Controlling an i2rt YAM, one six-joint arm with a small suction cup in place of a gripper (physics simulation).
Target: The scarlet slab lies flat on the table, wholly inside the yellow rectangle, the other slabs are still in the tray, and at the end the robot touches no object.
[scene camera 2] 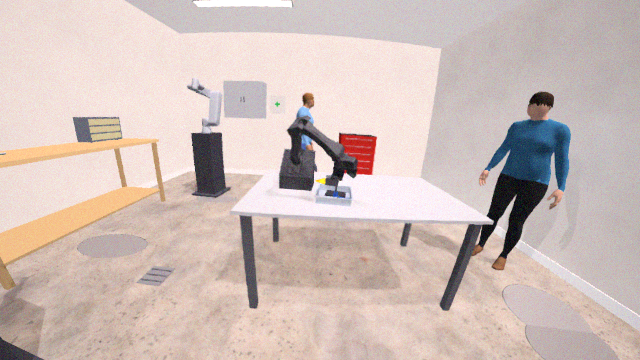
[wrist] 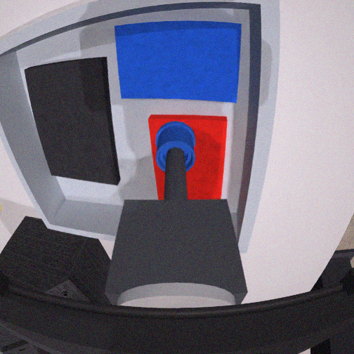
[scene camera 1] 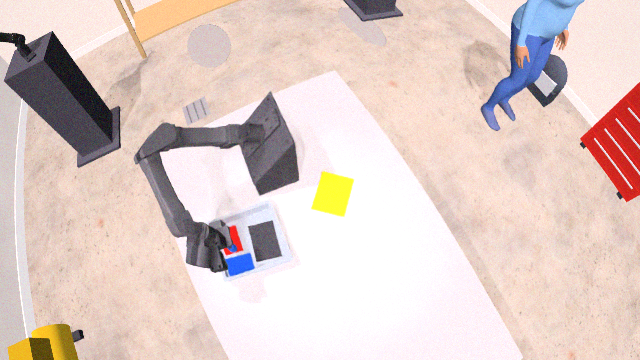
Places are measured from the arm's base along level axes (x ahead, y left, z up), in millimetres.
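Pixels of known places: end effector, tool point: (scene camera 2: 335,195) (scene camera 1: 233,248); arm's base, origin of the base link: (scene camera 2: 296,161) (scene camera 1: 261,134).
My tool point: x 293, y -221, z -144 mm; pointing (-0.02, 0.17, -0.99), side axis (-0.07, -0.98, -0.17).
Note:
Ahead of a thing's pixels: the offset from my tool point to its middle. "spot": to the spot under its first point. Level surfaces: height alone.
The scarlet slab {29 mm down, 41 mm back, 5 mm right} (scene camera 1: 236,239) (wrist: 209,165) lies flat in the grey tray {12 mm down, 7 mm back, 56 mm left} (scene camera 1: 283,240) (scene camera 2: 333,201) (wrist: 265,125). The blue slab {29 mm down, 55 mm ahead, 1 mm right} (scene camera 1: 240,264) (wrist: 178,62) and the black slab {29 mm down, 2 mm ahead, 112 mm left} (scene camera 1: 265,241) (wrist: 75,122) lie in the same tray. My gripper, a blue suction cup (scene camera 1: 232,248) (scene camera 2: 336,194) (wrist: 175,135), points down over the upper left part of the scarlet slab in the wrist view. It is very close to the slab; whether they touch is unclear. The cup holds nothing. The yellow rectangle {spot: 36 mm down, 76 mm back, 396 mm left} (scene camera 1: 333,194) (scene camera 2: 321,181) lies flat on the table with no slab on it.
The white table {37 mm down} (scene camera 1: 375,270) (scene camera 2: 400,200) carries the arm's dark base block (scene camera 1: 275,160) (scene camera 2: 297,170), beside the tray and the rectangle. The tray's walls rise around the slabs. A person in dark blue (scene camera 2: 537,150) stands off the table's right side in scene camera 2.

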